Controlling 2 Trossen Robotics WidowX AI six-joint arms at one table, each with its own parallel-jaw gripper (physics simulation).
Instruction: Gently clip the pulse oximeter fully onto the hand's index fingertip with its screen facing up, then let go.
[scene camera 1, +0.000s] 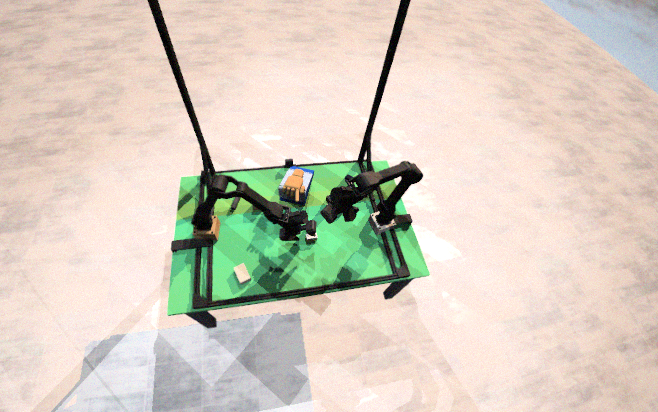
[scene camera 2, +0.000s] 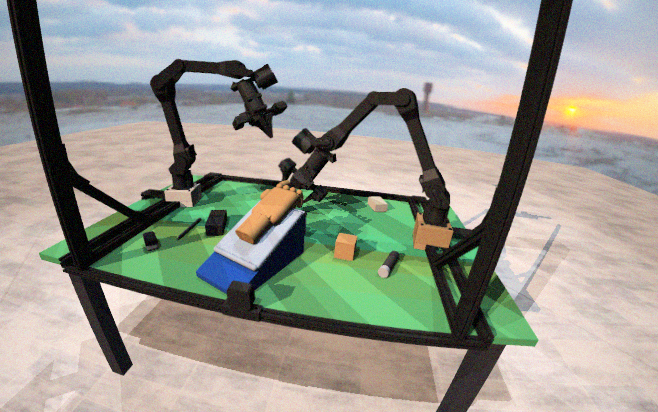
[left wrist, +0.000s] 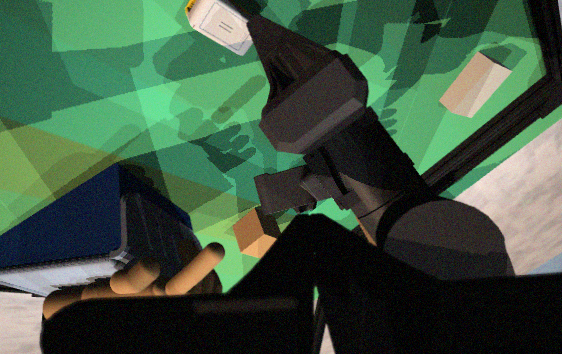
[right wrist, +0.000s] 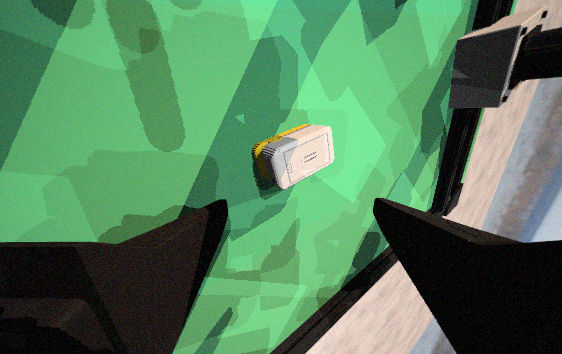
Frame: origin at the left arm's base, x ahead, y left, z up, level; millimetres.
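Seen in the pictures: left gripper, fingertip midpoint: (scene camera 2: 271, 137) (left wrist: 309, 227); right gripper, fingertip midpoint: (scene camera 1: 307, 237) (left wrist: 271, 40) (right wrist: 300, 205); left arm's base, link origin: (scene camera 1: 383, 219) (scene camera 2: 182, 186) (right wrist: 522, 58); right arm's base, link origin: (scene camera 1: 204, 224) (scene camera 2: 434, 221).
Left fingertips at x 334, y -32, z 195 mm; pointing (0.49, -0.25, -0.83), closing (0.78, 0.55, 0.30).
Offsets run from my left fingertips to a thing's top centre. "*": to the spot under its first point. Level surfaces: height alone.
The pulse oximeter @[dx +39, dy -18, dz -222 mm] (right wrist: 295, 156) (left wrist: 220, 24) (scene camera 1: 311, 238), white and grey with a yellow edge, lies on the green table @[dz -254 mm] (scene camera 1: 352, 253). My right gripper (right wrist: 300, 205) (scene camera 1: 300, 232) is open and empty, with its fingers spread on either side of the oximeter, just above it. The orange hand (scene camera 1: 295, 185) (scene camera 2: 272, 208) (left wrist: 193, 267) rests palm down on a blue wedge @[* dx +58, dy -377, dz -201 mm] (scene camera 2: 278, 253), fingers pointing toward the right gripper. My left gripper (scene camera 2: 266, 127) (scene camera 1: 337, 213) is shut and empty, held high above the table. The oximeter is hidden in scene camera 2.
An orange cube @[dx +230, dy -292, dz -204 mm] (scene camera 2: 345, 246) (left wrist: 253, 233), a grey cylinder @[dx +337, dy -352, dz -227 mm] (scene camera 2: 389, 263) and a beige block @[dx +402, dy +48, dz -224 mm] (scene camera 2: 377, 203) (scene camera 1: 242, 273) lie on the table. A black box @[dx -152, dy -160, dz -219 mm] (scene camera 2: 216, 221), a pen @[dx -232, dy -187, dz -245 mm] (scene camera 2: 189, 228) and a small black piece @[dx -302, dy -288, dz -222 mm] (scene camera 2: 151, 240) lie beside the wedge. Black frame posts (scene camera 1: 380, 90) rise at the back.
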